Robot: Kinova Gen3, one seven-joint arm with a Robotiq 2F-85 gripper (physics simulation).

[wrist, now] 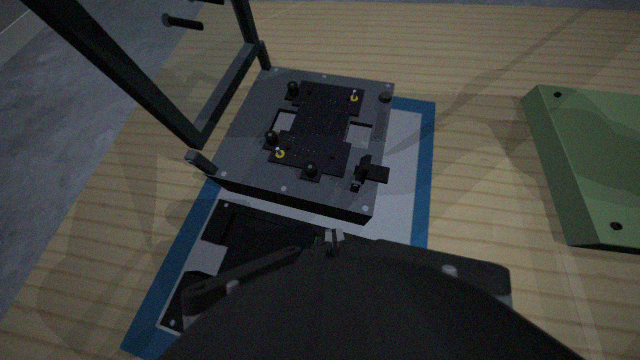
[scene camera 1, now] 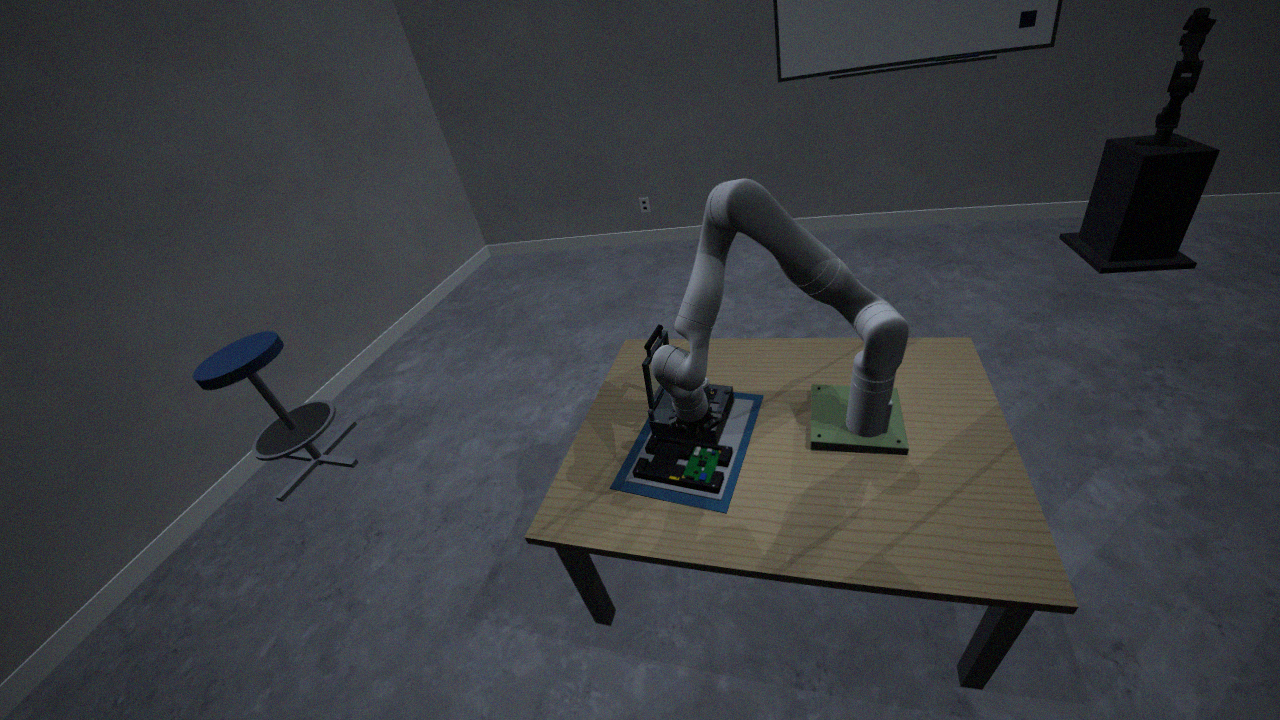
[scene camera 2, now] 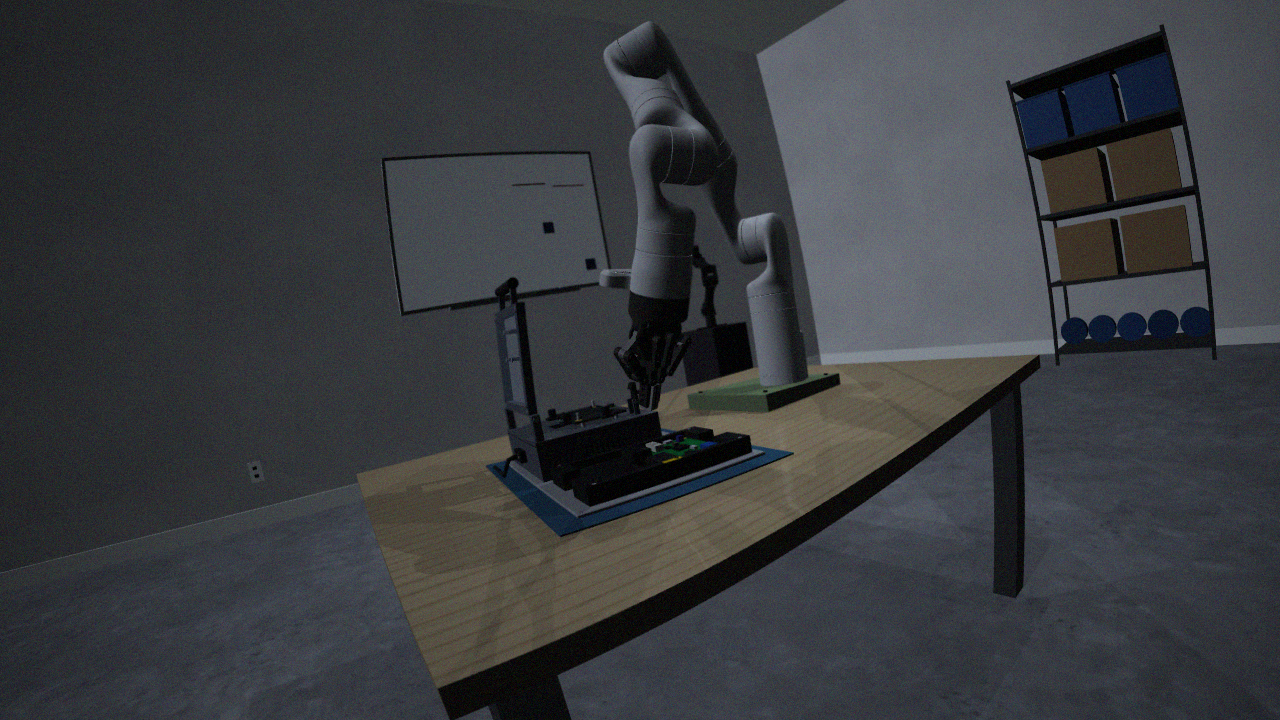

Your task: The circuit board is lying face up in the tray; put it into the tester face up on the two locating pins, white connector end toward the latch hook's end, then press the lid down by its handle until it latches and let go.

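Pixels of known places: gripper, between the fingertips: [wrist: 334, 240] [scene camera 1: 699, 434] [scene camera 2: 648, 408]; arm's base, origin of its link: [scene camera 1: 865, 424] [scene camera 2: 783, 381].
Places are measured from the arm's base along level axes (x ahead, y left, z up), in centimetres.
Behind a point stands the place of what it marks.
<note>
The green circuit board [scene camera 1: 700, 465] {x 39.8, y 13.7, z -0.4 cm} [scene camera 2: 682, 445] {x 39.2, y 12.9, z -0.3 cm} lies in the black tray [scene camera 1: 666, 472] {x 48.1, y 15.8, z -0.7 cm} [scene camera 2: 657, 470] {x 48.0, y 18.4, z -0.3 cm} [wrist: 250, 232] {x 49.7, y 7.3, z -0.8 cm}, on the mat in front of the tester. My gripper [scene camera 2: 646, 397] {x 40.0, y 8.1, z 4.8 cm} [wrist: 334, 240] {x 40.0, y 8.1, z 4.8 cm} is shut with nothing between its fingers. It hangs a little above the tray's edge next to the tester. The tester [scene camera 2: 590, 439] {x 47.0, y 3.5, z 2.1 cm} [wrist: 250, 156] {x 49.7, y -0.4, z 3.4 cm} has an empty nest with two locating pins [wrist: 353, 96] {x 38.5, y -8.0, z 4.7 cm} [wrist: 278, 152] {x 46.0, y -0.1, z 5.0 cm} and a latch hook [wrist: 368, 172] {x 37.4, y 2.5, z 6.6 cm}. Its lid [scene camera 2: 515, 357] {x 52.7, y -2.5, z 14.7 cm} [wrist: 133, 85] {x 52.2, y 1.0, z 14.2 cm} stands open and upright, with the handle [scene camera 2: 507, 287] {x 52.0, y -2.6, z 24.4 cm} [wrist: 181, 21] {x 51.0, y -4.4, z 14.6 cm} at the top. In the wrist view the gripper body hides the board.
Tester and tray sit on a blue-edged mat [scene camera 1: 626, 479] {x 58.3, y 17.4, z -2.0 cm} [scene camera 2: 536, 510] {x 60.1, y 10.6, z -2.4 cm} [wrist: 423, 147] {x 27.9, y -6.0, z -2.4 cm} on the wooden table [scene camera 1: 850, 537] {x 6.9, y 30.6, z -2.6 cm}. The arm's green base plate [scene camera 1: 827, 420] {x 8.9, y -1.0, z 0.4 cm} [scene camera 2: 760, 393] {x 12.1, y 4.0, z 0.4 cm} [wrist: 591, 161] {x 10.2, y -3.1, z 0.4 cm} is to the right. A stool [scene camera 1: 242, 357] and a shelf rack [scene camera 2: 1199, 179] stand away from the table.
</note>
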